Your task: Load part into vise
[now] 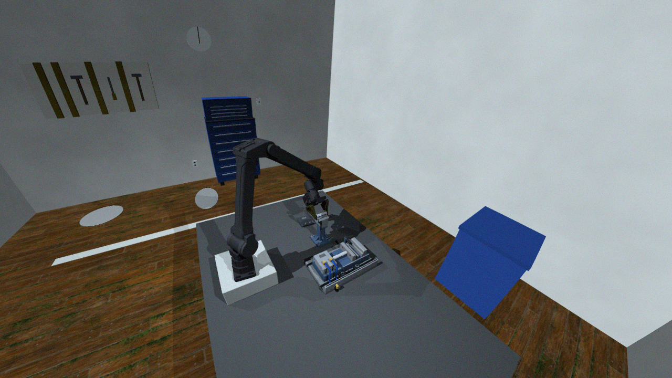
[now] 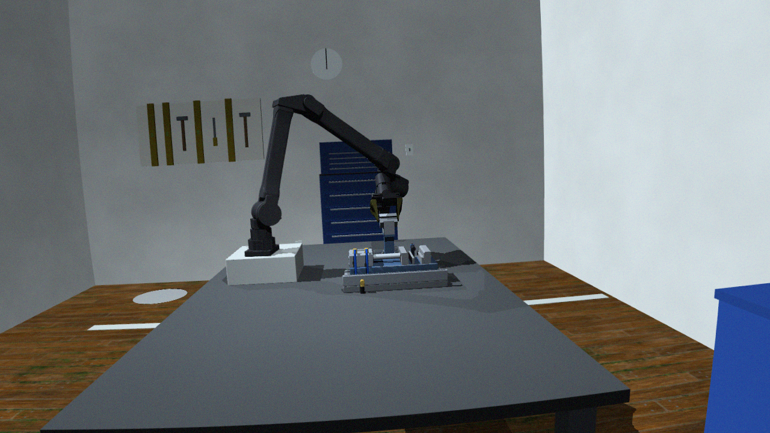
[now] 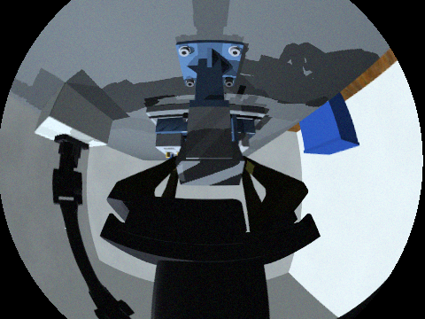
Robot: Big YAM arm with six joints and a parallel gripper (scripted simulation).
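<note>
Right now the part is 10 mm to the right of my hand. The rest, counted from my hand: air cylinder (80 mm behind, 220 mm to the right, 90 mm below); then vise (20 mm ahead, 210 mm to the right, 120 mm below).
</note>
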